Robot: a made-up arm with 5 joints. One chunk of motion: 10 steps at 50 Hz.
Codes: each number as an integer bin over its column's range. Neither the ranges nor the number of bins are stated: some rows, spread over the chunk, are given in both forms.
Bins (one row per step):
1: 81 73 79 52 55
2: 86 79 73 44 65
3: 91 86 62 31 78
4: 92 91 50 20 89
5: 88 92 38 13 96
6: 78 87 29 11 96
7: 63 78 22 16 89
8: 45 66 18 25 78
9: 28 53 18 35 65
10: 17 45 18 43 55
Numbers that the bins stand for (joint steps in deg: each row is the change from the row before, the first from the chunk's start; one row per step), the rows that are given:
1: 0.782 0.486 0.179 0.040 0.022
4: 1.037 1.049 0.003 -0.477 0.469
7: 0.364 0.642 -0.167 -0.541 0.469
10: -0.705 -0.391 -0.191 -0.105 0.022
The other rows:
2: 0.898 0.674 0.142 -0.089 0.154
3: 1.014 0.893 0.076 -0.299 0.324
5: 0.944 1.081 -0.070 -0.590 0.561
6: 0.712 0.924 -0.124 -0.622 0.561
8: -0.055 0.267 -0.191 -0.396 0.324
9: -0.449 -0.140 -0.191 -0.234 0.154

